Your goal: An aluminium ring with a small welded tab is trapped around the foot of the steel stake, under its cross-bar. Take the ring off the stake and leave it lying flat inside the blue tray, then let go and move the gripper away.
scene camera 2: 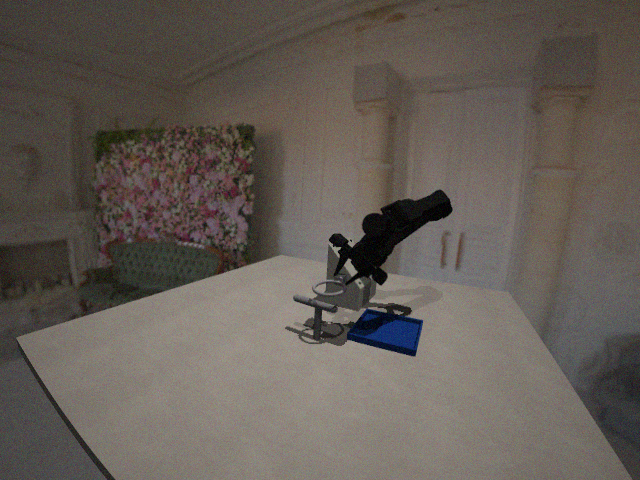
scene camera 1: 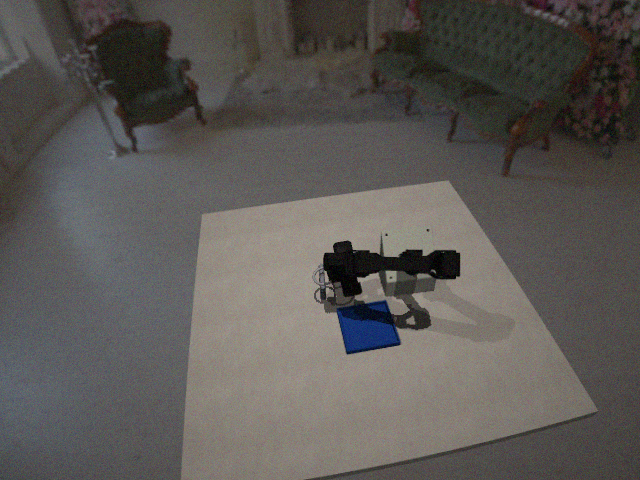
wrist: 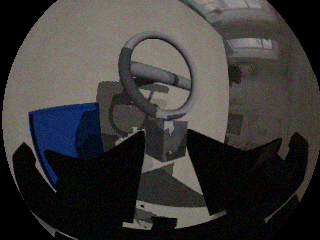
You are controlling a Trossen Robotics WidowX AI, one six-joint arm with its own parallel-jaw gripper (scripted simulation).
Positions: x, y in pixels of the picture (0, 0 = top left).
Scene:
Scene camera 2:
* gripper: 339, 281
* blue tray: 392, 332
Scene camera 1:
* gripper: 341, 273
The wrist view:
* gripper: 165, 134
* aluminium ring: 166, 139, held by the gripper
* blue tray: 74, 130
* steel stake: 145, 74

